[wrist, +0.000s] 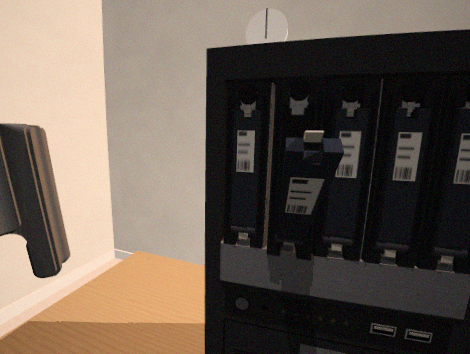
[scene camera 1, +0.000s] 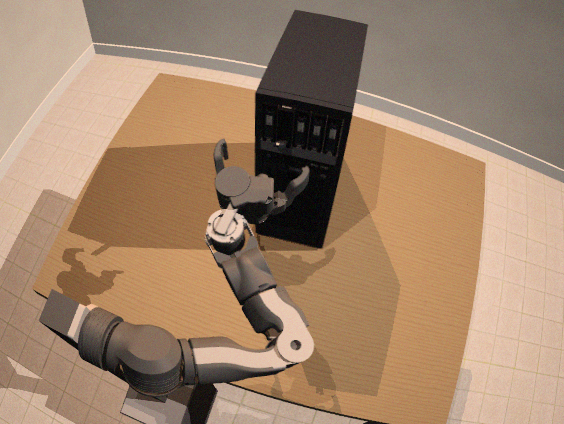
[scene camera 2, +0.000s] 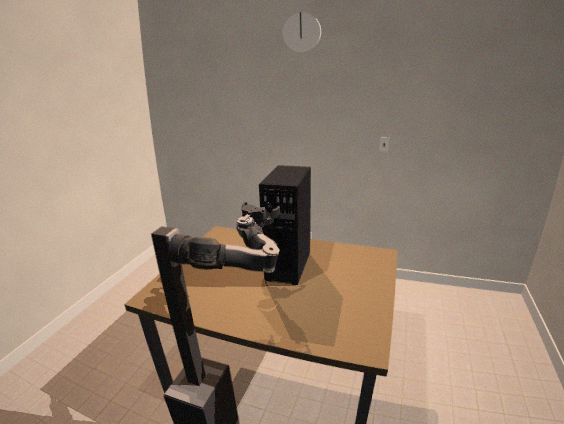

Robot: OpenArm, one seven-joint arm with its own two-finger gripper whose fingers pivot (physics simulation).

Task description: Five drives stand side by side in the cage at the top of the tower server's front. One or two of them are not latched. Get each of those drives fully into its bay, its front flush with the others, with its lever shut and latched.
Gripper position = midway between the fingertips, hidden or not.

I see my gripper [scene camera 1: 264,159], a black tower server [scene camera 2: 292,236] and a dark post [scene camera 2: 173,281].
The black tower server is seen too in the wrist view [wrist: 232,311]. The dark post also shows in scene camera 1 [scene camera 1: 58,313].
